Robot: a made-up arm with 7 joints.
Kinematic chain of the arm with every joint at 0, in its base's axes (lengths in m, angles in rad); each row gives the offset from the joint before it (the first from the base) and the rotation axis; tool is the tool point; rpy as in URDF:
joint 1: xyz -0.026 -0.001 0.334 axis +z
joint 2: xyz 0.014 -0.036 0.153 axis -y
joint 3: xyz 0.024 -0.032 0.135 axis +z
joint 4: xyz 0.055 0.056 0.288 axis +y
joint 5: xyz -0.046 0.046 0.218 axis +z
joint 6: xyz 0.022 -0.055 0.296 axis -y
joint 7: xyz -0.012 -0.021 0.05 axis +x
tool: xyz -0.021 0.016 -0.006 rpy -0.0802 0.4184 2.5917
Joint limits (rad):
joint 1: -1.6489..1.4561
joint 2: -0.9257..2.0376
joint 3: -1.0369..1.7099
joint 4: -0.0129..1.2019
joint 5: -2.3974..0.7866
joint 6: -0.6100..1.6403
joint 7: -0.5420..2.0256
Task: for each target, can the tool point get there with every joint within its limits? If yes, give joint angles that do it. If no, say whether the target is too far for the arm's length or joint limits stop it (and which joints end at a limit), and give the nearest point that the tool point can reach.
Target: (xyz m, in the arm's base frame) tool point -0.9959 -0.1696 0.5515
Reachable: yes | joints 0.1526 1.6583 -0.0440 0.2671 -0.5647 -0.1315 0.1438
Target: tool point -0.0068 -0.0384 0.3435
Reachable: no: joint limits stop it (at a limit: joint 1, joint 2, joint 3, joint 4, joint 5, joint 6, joint 7) | nearest point -0.4976 -0.4333 0.1335 | short by 0.664 m
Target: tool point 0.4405 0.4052 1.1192
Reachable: yes | joints 0.3345 -0.4845 0.9313 0.7108 0.4973 1.3600 -0.1582
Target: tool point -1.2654 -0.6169 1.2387
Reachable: no: too far | nearest point -0.8413 -0.4061 0.9841 | short by 0.538 m
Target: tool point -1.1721 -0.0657 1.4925
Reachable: no: too far | nearest point -0.8044 -0.0449 1.1739 | short by 0.487 m
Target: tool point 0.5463 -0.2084 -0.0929
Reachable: no: joint limits stop it (at a limit: joint 2, joint 4, joint 5, joint 6, joint 7) | nearest point 0.8049 -0.3021 0.3375 | short by 0.511 m
